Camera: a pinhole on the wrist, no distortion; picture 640 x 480 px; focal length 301.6 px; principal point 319.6 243.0 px. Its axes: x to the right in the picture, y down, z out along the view. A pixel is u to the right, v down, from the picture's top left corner.
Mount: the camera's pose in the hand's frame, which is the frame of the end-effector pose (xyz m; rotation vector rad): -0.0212 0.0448 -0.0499 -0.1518 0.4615 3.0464
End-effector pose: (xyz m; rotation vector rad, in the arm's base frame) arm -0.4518 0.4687 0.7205 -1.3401 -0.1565 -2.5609
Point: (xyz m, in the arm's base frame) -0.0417 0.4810 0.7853
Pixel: 398 302
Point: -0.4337 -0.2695 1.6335
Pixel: outside the picture
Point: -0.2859 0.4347 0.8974
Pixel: 195 297
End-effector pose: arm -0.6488 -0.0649 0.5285 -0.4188 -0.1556 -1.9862
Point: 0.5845 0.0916 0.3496
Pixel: outside the picture
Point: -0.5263 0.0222 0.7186
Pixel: 323 323
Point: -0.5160 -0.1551 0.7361
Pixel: 150 207
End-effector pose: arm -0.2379 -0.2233 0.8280 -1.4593 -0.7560 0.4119
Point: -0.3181 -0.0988 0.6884
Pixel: 269 206
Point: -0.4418 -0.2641 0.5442
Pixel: 568 99
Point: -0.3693 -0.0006 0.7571
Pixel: 222 309
